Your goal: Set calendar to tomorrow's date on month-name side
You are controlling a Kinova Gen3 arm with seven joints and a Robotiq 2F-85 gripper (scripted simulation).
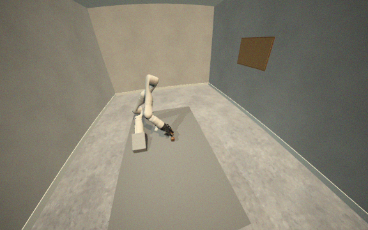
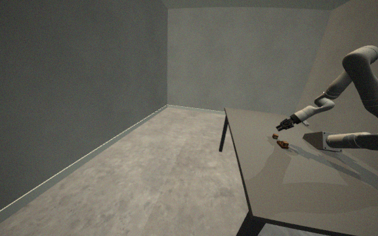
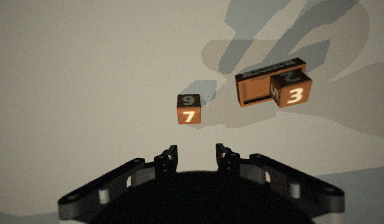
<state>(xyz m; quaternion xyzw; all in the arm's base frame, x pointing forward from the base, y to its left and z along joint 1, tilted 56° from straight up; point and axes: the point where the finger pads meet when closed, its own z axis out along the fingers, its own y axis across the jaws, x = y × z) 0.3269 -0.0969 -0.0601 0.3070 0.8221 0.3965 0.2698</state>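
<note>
Now: the digit cube 1 cm to the right of my hand and 8 cm below it. Also, from my hand: orange tray: 10 cm to the left, 9 cm below.
</note>
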